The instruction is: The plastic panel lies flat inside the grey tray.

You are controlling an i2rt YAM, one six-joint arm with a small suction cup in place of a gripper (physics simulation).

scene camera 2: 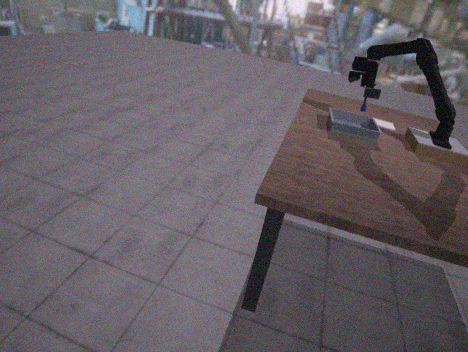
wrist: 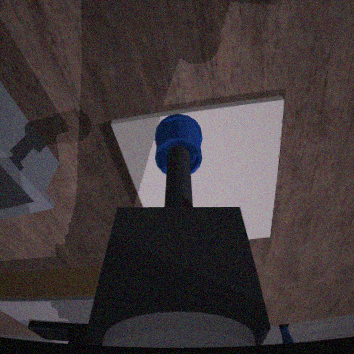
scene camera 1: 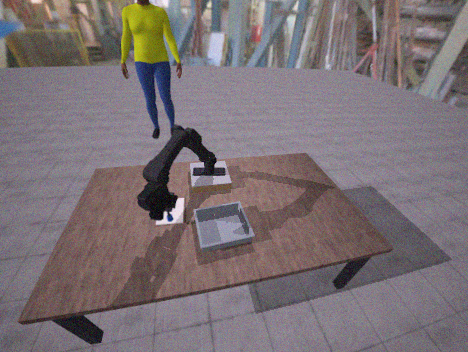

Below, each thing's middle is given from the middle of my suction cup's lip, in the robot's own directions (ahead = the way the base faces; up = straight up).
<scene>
I see my suction cup 9 cm past the white plastic panel (wrist: pixel 240 144), 2 cm to the left of it and 5 cm above it. From my suction cup the other things lie so: grey tray (scene camera 1: pixel 220 226) 3 cm ahead, 25 cm to the left, 3 cm below.
</scene>
